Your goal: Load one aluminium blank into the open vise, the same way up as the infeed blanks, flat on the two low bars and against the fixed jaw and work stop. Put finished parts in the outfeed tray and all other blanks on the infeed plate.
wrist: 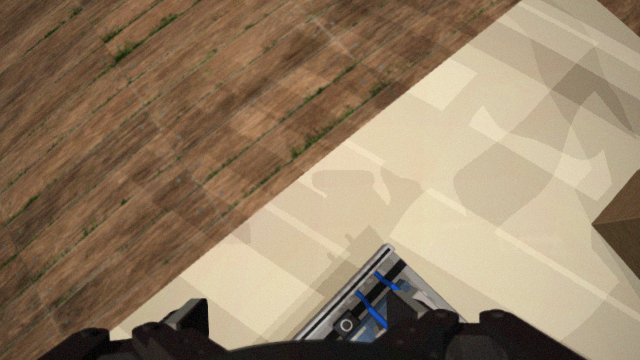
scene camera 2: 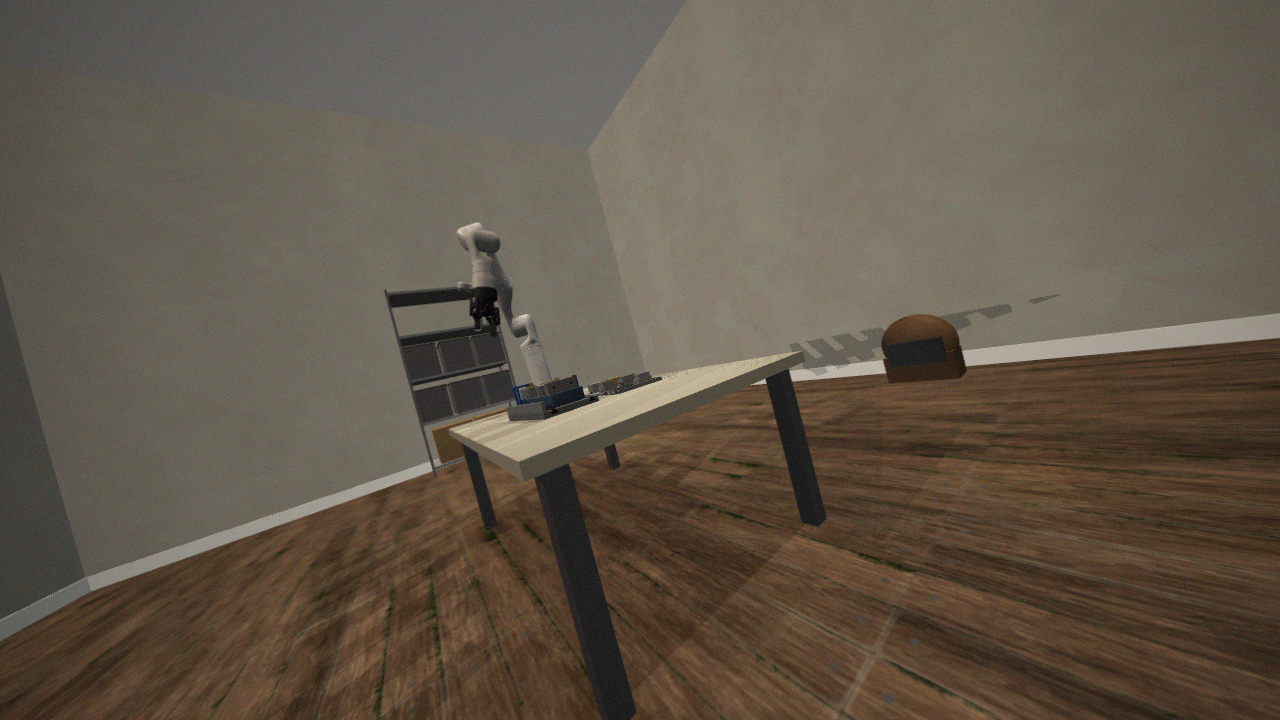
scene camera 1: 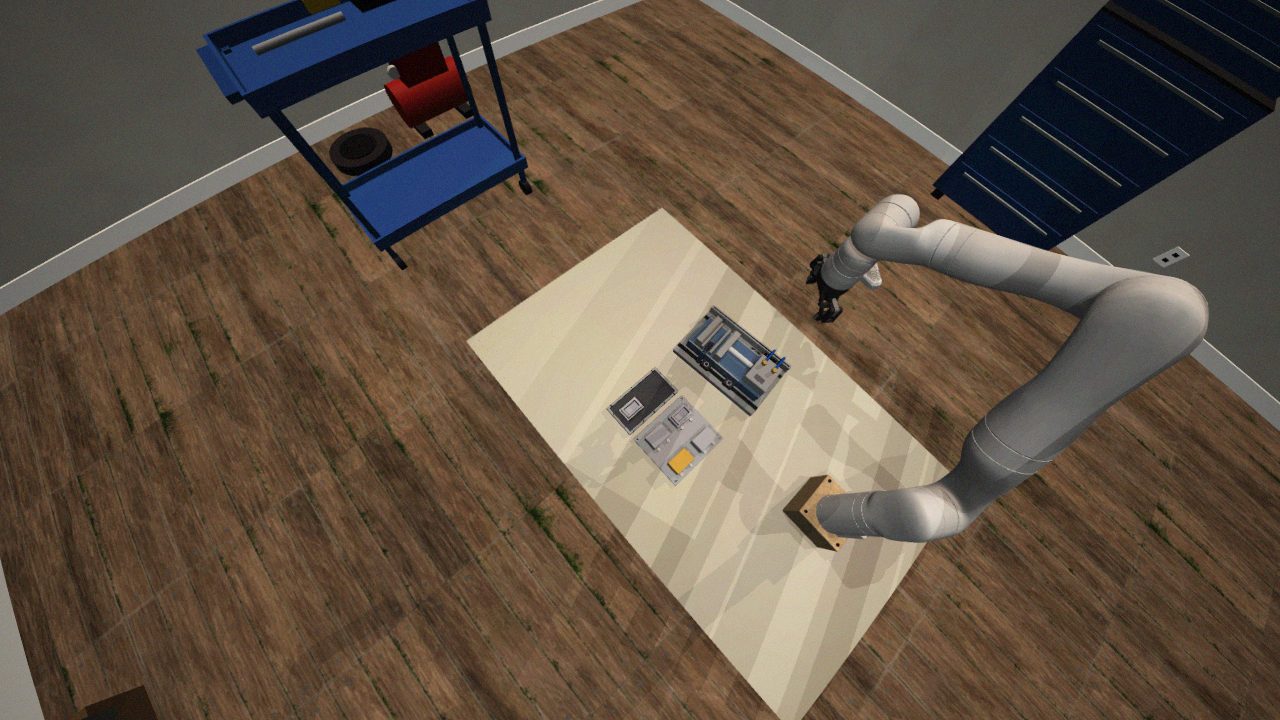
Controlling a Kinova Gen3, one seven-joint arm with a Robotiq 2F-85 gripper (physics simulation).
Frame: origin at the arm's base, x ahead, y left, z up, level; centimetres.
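Seen in the pictures: gripper, fingertip midpoint: (wrist: pixel 298 316) (scene camera 2: pixel 486 334) (scene camera 1: pixel 813 300); arm's base, link origin: (scene camera 2: pixel 542 382) (scene camera 1: pixel 833 514).
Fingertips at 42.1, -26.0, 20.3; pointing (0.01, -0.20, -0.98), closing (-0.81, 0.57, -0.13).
Note:
Offsets run from my fingertips to a thing's top centre, as dx, dy, dz. Level surfaces: height alone.
My gripper (scene camera 1: pixel 825 306) (scene camera 2: pixel 483 316) (wrist: pixel 298 316) is open and empty. It hangs high over the far table edge, just beyond the vise {+4.5, +12.8, -20.1} (scene camera 1: pixel 729 357) (scene camera 2: pixel 543 400). In the wrist view only a corner of the vise (wrist: pixel 358 295) with blue parts shows between the fingers. A grey infeed plate {-2.7, +40.9, -29.2} (scene camera 1: pixel 690 427) carries aluminium blanks {+1.5, +45.5, -25.6} (scene camera 1: pixel 659 436) and an orange piece {-7.5, +45.2, -25.6} (scene camera 1: pixel 680 462). A dark outfeed tray (scene camera 1: pixel 656 389) beside it holds a grey part {+12.1, +45.9, -25.9} (scene camera 1: pixel 632 407). What lies inside the vise is too small to tell.
The pale table {dz -30.0} (scene camera 1: pixel 626 295) (scene camera 2: pixel 626 416) (wrist: pixel 447 223) carries my wooden base block (scene camera 1: pixel 810 510) (wrist: pixel 621 223). A blue cart (scene camera 1: pixel 357 45) and a blue drawer cabinet (scene camera 1: pixel 1100 116) stand on the floor away from the table. A brown object (scene camera 2: pixel 922 349) lies by the wall.

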